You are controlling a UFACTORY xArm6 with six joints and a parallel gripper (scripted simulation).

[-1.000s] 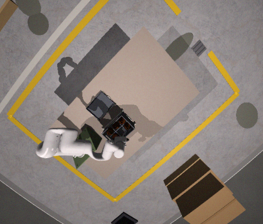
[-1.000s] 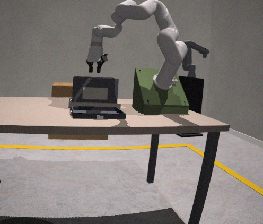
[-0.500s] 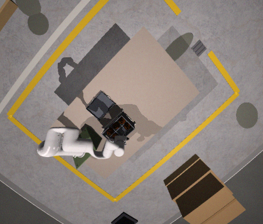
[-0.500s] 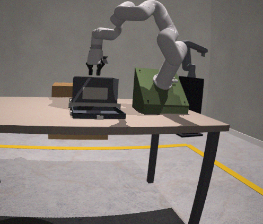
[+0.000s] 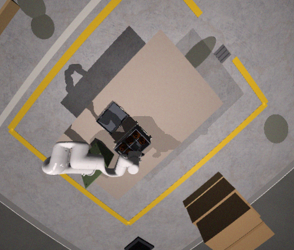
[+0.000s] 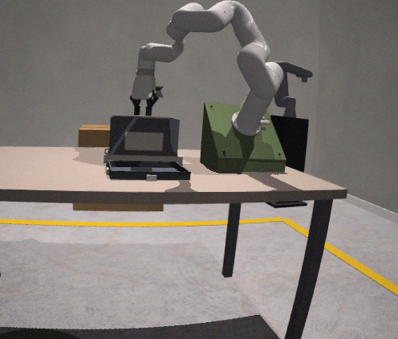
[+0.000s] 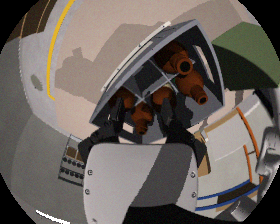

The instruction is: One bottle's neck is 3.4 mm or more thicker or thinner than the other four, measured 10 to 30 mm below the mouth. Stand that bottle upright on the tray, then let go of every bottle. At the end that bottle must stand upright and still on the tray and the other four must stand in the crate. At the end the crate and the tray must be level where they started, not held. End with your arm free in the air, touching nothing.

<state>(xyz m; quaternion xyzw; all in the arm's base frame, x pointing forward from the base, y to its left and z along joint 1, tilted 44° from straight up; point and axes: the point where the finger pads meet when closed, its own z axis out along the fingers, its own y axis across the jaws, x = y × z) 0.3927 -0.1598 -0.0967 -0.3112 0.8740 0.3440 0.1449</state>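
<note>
My gripper is now 110 mm above the dark crate and 40 mm to the right of it. Also, from my hand: glass bottle: 110 mm below, 80 mm behind, 10 mm to the left; flat dark tray: 340 mm to the left, 190 mm below, 40 mm ahead.
</note>
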